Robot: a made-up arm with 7 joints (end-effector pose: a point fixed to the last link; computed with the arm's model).
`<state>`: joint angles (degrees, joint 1 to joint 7).
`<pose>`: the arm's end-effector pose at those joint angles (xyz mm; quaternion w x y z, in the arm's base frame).
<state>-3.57 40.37 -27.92 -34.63 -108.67 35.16 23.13</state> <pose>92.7 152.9 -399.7 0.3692 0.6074 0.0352 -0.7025</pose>
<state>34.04 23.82 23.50 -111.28 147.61 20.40 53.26</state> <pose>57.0 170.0 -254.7 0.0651 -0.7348 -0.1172 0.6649</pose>
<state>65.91 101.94 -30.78 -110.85 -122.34 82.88 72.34</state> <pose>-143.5 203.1 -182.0 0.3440 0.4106 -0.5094 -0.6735</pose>
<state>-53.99 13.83 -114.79 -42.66 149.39 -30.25 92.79</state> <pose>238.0 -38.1 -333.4 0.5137 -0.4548 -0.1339 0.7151</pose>
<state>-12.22 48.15 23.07 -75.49 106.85 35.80 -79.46</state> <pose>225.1 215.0 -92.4 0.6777 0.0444 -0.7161 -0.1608</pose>
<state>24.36 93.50 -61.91 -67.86 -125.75 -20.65 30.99</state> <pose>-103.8 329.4 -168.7 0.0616 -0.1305 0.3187 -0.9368</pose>
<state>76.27 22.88 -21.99 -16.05 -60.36 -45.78 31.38</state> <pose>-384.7 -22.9 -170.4 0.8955 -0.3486 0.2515 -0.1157</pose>
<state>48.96 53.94 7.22 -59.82 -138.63 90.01 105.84</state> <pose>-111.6 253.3 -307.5 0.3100 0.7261 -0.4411 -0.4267</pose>
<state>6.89 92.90 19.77 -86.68 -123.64 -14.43 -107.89</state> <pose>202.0 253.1 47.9 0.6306 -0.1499 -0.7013 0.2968</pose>
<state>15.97 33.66 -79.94 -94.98 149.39 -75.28 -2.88</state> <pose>-68.0 -69.0 -303.4 0.7047 0.0050 -0.2104 0.6776</pose>
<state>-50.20 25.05 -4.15 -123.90 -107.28 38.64 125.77</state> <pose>185.4 -104.4 26.5 0.0694 0.1453 0.9837 -0.0800</pose>
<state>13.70 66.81 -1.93 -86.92 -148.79 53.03 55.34</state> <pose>161.6 237.5 -238.6 0.0469 -0.7992 0.2957 0.5213</pose>
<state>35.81 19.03 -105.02 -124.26 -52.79 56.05 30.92</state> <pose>-159.6 -181.5 -66.4 0.8097 -0.2884 -0.3310 -0.3894</pose>
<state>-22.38 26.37 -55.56 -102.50 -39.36 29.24 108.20</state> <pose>146.0 -134.6 -173.2 0.7509 -0.3741 -0.5442 0.0005</pose>
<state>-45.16 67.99 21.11 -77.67 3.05 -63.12 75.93</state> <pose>218.5 205.4 124.8 0.0444 -0.2523 -0.8935 -0.3689</pose>
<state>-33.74 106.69 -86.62 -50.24 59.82 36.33 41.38</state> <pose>133.2 381.3 -39.1 0.7837 0.5347 -0.1193 0.2927</pose>
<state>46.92 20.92 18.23 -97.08 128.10 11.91 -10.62</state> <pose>-33.2 162.6 -264.7 0.5129 -0.2813 -0.4428 0.6795</pose>
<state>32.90 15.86 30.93 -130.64 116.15 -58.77 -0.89</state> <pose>48.0 107.5 -156.3 0.0252 0.1281 0.7782 -0.6143</pose>
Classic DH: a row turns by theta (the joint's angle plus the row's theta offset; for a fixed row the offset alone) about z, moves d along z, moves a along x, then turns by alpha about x. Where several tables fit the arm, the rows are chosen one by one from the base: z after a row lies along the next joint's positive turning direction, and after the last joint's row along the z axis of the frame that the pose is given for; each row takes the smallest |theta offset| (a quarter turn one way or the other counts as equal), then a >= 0, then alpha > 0; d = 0 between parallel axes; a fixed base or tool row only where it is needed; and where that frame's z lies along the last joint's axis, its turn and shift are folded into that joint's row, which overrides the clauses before.
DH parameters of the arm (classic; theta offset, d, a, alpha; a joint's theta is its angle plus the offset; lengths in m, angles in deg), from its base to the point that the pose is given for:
base (fixed): 0 0.0039 -0.013 -70
joint 1: -90 -0.0063 0.0058 -90
joint 2: 70 0.0007 0.0122 90
joint 3: 90 -0.2385 0.034 -90
joint 4: 0 -0.0333 -0.0075 90
joint 5: 0 -0.2013 0.0174 -90
joint 6: 0 0.0084 -0.0048 90
joint 7: -39.34 0 0.033 0
tool (fixed): 39.34 0.0161 0 0

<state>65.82 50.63 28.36 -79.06 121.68 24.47 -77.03</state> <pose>-102.5 266.8 -168.2 0.9381 0.1766 -0.2837 0.0915</pose>
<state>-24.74 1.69 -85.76 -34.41 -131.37 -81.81 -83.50</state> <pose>129.0 -160.3 -402.6 0.8761 0.3405 0.1399 0.3113</pose>
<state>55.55 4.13 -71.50 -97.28 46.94 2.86 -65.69</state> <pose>-102.0 -235.2 -179.8 0.7834 -0.4066 -0.4075 -0.2343</pose>
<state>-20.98 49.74 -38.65 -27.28 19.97 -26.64 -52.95</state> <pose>194.7 197.4 -308.8 0.5617 0.4523 -0.3178 -0.6155</pose>
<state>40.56 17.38 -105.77 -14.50 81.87 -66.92 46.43</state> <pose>-296.5 12.5 -290.4 0.9094 -0.1629 -0.1622 0.3467</pose>
